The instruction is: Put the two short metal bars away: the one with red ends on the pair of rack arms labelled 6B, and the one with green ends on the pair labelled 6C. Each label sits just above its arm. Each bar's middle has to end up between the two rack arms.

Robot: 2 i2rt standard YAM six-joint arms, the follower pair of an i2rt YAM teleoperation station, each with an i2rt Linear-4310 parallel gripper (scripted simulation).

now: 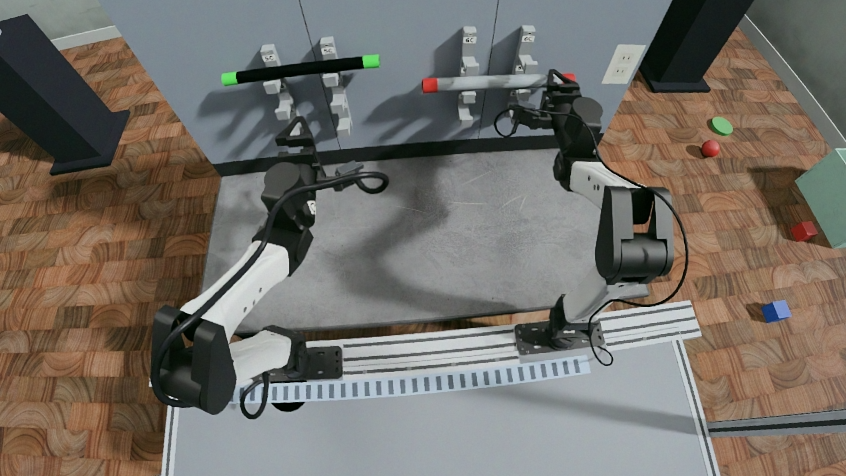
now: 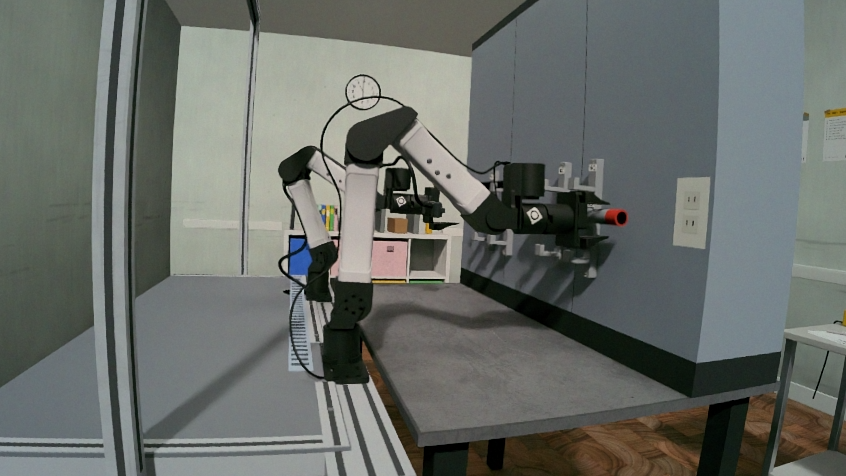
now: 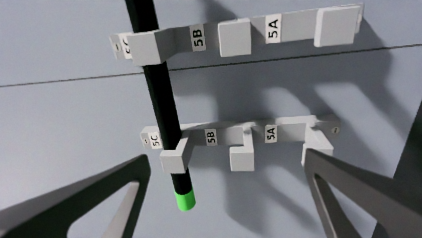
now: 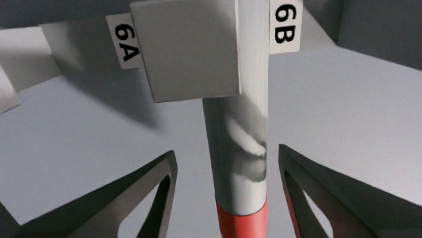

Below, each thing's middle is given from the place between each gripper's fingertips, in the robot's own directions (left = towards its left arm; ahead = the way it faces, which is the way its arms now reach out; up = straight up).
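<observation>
The green-ended bar (image 1: 372,61) is 530 mm to the left of my right hand, 10 mm ahead of it and 80 mm above it. I see the rack strip (image 1: 468,67) 190 mm to the left of my right hand, whereas the outlet plate (image 2: 699,184) is 190 mm to the right of that hand, 30 mm ahead of it and 20 mm above it. The red-ended bar (image 1: 432,85) is 10 mm above my right hand and 120 mm to the left of it.
The rack strip is 340 mm to the right of my left hand, 110 mm ahead of it and 10 mm below it. From that same left hand, the outlet plate is 720 mm to the right, 140 mm ahead and 20 mm above, and the red-ended bar is 410 mm to the right and 110 mm ahead. As for the green-ended bar, my left hand is 70 mm below it and 120 mm short of it.
</observation>
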